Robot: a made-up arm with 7 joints. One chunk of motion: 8 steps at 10 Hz.
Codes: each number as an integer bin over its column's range. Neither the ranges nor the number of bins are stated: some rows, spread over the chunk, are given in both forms.
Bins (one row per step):
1: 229 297 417 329 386 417
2: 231 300 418 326 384 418
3: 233 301 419 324 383 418
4: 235 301 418 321 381 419
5: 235 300 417 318 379 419
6: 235 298 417 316 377 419
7: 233 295 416 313 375 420
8: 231 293 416 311 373 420
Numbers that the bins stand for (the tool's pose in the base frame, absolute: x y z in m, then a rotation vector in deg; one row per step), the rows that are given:
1: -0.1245 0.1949 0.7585 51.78 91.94 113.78
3: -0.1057 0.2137 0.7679 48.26 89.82 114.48
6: -0.0963 0.1996 0.7585 42.62 85.60 115.19
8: -0.1151 0.1761 0.7538 39.10 82.78 115.89
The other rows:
2: -0.1151 0.2090 0.7632 49.67 90.53 114.48
4: -0.0963 0.2137 0.7632 46.14 88.41 115.19
5: -0.0963 0.2090 0.7585 44.03 87.01 115.19
7: -0.1057 0.1855 0.7538 40.51 84.19 115.89

